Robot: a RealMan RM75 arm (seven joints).
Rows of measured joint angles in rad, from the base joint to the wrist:
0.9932 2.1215 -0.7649 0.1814 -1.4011 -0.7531 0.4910
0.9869 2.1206 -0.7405 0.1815 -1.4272 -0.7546 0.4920
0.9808 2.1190 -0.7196 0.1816 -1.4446 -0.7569 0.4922
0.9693 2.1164 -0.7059 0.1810 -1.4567 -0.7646 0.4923
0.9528 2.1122 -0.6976 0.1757 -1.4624 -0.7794 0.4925
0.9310 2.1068 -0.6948 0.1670 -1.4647 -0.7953 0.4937
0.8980 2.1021 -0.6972 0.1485 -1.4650 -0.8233 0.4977
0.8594 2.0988 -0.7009 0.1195 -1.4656 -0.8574 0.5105
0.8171 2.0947 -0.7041 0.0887 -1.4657 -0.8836 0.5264
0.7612 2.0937 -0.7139 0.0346 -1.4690 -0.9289 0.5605
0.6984 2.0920 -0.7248 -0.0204 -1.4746 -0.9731 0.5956
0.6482 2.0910 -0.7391 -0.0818 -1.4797 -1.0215 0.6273
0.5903 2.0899 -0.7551 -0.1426 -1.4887 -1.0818 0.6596
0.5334 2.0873 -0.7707 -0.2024 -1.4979 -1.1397 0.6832
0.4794 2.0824 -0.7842 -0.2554 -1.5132 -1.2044 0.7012
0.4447 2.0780 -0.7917 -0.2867 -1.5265 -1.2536 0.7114
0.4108 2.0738 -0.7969 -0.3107 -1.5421 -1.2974 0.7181
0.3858 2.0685 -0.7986 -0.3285 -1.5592 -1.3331 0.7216
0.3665 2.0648 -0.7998 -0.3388 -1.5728 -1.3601 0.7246
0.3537 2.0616 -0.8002 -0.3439 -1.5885 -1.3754 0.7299
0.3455 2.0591 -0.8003 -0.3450 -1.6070 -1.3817 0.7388
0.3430 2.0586 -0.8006 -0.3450 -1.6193 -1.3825 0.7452
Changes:
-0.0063 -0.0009 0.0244 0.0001 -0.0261 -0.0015 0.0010
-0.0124 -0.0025 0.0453 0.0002 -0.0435 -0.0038 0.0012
-0.0239 -0.0051 0.0590 -0.0004 -0.0556 -0.0115 0.0013
-0.0404 -0.0093 0.0673 -0.0057 -0.0613 -0.0263 0.0015
-0.0622 -0.0147 0.0701 -0.0144 -0.0636 -0.0422 0.0027
-0.0952 -0.0194 0.0677 -0.0329 -0.0639 -0.0702 0.0067
-0.1338 -0.0227 0.0640 -0.0619 -0.0645 -0.1043 0.0195
-0.1761 -0.0268 0.0608 -0.0927 -0.0646 -0.1305 0.0354
-0.2320 -0.0278 0.0510 -0.1468 -0.0679 -0.1758 0.0695
-0.2948 -0.0295 0.0401 -0.2018 -0.0735 -0.2200 0.1046
-0.3450 -0.0305 0.0258 -0.2632 -0.0786 -0.2684 0.1363
-0.4029 -0.0316 0.0098 -0.3240 -0.0876 -0.3287 0.1686
-0.4598 -0.0342 -0.0058 -0.3838 -0.0968 -0.3866 0.1922
-0.5138 -0.0391 -0.0193 -0.4368 -0.1121 -0.4513 0.2102
-0.5485 -0.0435 -0.0268 -0.4681 -0.1254 -0.5005 0.2204
-0.5824 -0.0477 -0.0320 -0.4921 -0.1410 -0.5443 0.2271
-0.6074 -0.0530 -0.0337 -0.5099 -0.1581 -0.5800 0.2306
-0.6267 -0.0567 -0.0349 -0.5202 -0.1717 -0.6070 0.2336
-0.6395 -0.0599 -0.0353 -0.5253 -0.1874 -0.6223 0.2389
-0.6477 -0.0624 -0.0354 -0.5264 -0.2059 -0.6286 0.2478
-0.6502 -0.0629 -0.0357 -0.5264 -0.2182 -0.6294 0.2542

